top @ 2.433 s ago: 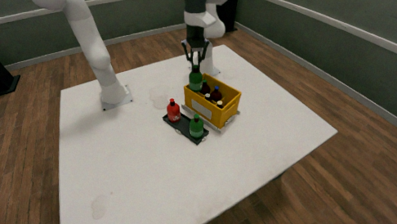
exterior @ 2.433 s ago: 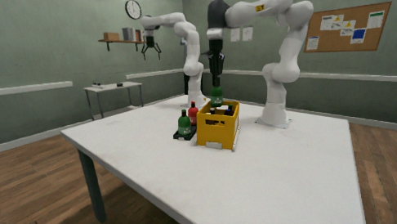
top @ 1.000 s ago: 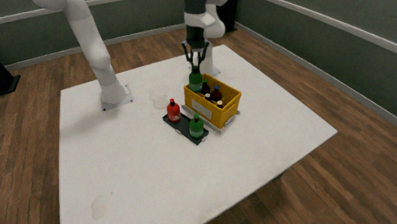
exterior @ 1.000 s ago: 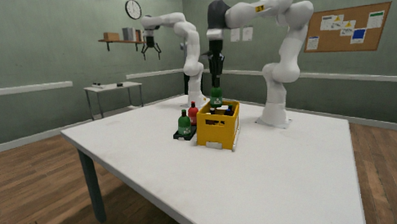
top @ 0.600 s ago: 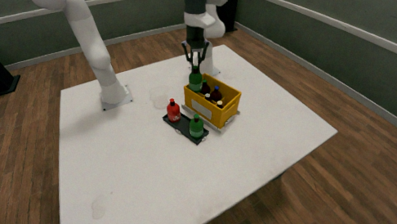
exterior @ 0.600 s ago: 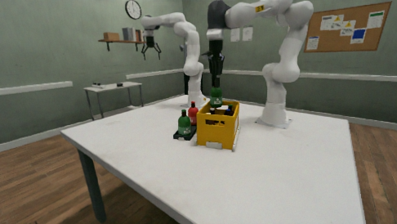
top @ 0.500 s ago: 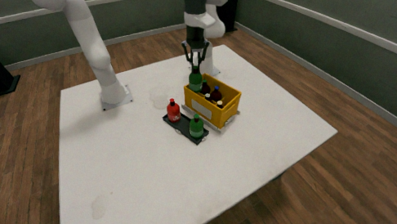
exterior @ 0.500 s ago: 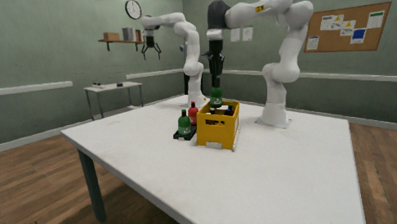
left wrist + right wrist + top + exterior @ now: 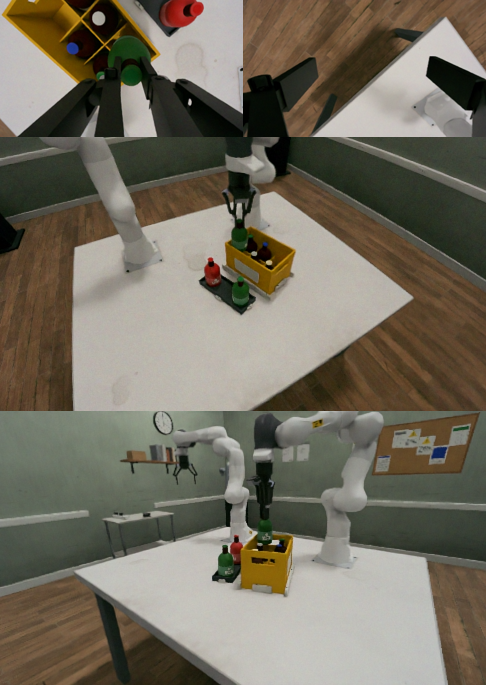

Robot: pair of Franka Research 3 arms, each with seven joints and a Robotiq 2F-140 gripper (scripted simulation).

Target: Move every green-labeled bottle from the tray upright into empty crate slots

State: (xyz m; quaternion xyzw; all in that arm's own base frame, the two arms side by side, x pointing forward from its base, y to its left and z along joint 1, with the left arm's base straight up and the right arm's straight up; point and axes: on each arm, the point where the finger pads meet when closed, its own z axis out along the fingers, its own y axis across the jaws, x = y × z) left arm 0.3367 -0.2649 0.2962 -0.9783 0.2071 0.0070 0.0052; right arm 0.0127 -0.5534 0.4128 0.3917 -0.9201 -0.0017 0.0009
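Observation:
My left gripper is now 60 mm short of the yellow crate, 70 mm to the right of it and 210 mm above it. From my left hand the other things lie so: red bottle: 30 mm ahead, 160 mm to the right, 210 mm below; then tray: 110 mm ahead, 130 mm to the right, 280 mm below; then blue-capped bottle: 50 mm ahead, 110 mm to the left, 210 mm below.

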